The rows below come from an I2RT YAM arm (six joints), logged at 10 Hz.
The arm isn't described. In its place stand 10 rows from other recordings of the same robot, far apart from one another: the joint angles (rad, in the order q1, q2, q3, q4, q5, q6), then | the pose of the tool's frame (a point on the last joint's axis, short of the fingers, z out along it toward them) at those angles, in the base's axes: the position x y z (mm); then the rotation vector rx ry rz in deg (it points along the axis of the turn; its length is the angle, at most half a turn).
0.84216 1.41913 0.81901 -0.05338 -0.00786 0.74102 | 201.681 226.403 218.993 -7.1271 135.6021 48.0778
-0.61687 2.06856 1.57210 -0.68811 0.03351 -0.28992 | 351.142 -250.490 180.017 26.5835 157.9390 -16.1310
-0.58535 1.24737 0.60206 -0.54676 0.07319 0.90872 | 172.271 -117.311 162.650 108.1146 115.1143 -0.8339
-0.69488 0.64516 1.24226 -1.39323 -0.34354 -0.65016 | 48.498 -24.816 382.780 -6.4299 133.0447 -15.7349
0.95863 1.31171 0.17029 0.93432 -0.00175 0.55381 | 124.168 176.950 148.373 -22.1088 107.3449 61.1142
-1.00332 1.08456 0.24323 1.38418 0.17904 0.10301 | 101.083 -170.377 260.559 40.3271 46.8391 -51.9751
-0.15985 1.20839 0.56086 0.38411 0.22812 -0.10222 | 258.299 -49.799 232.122 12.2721 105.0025 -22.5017
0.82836 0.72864 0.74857 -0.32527 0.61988 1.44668 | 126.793 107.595 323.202 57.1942 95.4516 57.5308
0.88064 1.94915 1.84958 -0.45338 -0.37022 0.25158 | 281.964 361.759 337.883 -52.8841 118.8593 59.1692
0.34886 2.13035 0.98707 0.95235 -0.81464 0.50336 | 379.222 165.496 120.488 -28.4387 104.8761 75.1345
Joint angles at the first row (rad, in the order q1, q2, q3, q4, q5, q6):
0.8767, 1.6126, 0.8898, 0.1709, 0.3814, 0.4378
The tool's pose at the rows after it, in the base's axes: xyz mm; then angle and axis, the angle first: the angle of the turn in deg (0 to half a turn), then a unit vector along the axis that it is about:
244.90 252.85 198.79 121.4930 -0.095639 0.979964 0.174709
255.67 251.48 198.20 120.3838 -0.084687 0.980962 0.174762
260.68 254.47 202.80 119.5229 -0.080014 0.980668 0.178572
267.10 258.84 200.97 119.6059 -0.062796 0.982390 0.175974
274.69 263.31 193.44 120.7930 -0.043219 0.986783 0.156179
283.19 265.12 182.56 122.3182 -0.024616 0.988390 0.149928
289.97 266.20 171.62 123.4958 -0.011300 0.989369 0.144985
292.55 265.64 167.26 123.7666 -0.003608 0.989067 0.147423
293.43 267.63 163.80 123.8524 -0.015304 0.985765 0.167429
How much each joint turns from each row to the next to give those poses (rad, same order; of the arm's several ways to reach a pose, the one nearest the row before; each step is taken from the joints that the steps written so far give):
-0.0375, 0.0330, 0.0060, 0.0399, 0.0022, -0.0125
-0.0252, 0.0249, 0.0162, 0.0296, -0.0028, -0.0065
-0.0041, 0.0113, 0.0261, 0.0025, 0.0028, -0.0009
-0.0030, 0.0317, 0.0306, -0.0055, 0.0153, 0.0246
-0.0038, 0.0467, 0.0384, -0.0336, 0.0290, 0.0308
-0.0125, 0.0479, 0.0237, -0.0085, 0.0001, 0.0342
-0.0105, 0.0422, 0.0149, 0.0025, -0.0016, 0.0242
-0.0059, 0.0142, -0.0002, 0.0120, -0.0041, 0.0125
-0.0011, 0.0122, -0.0078, 0.0419, -0.0369, -0.0104

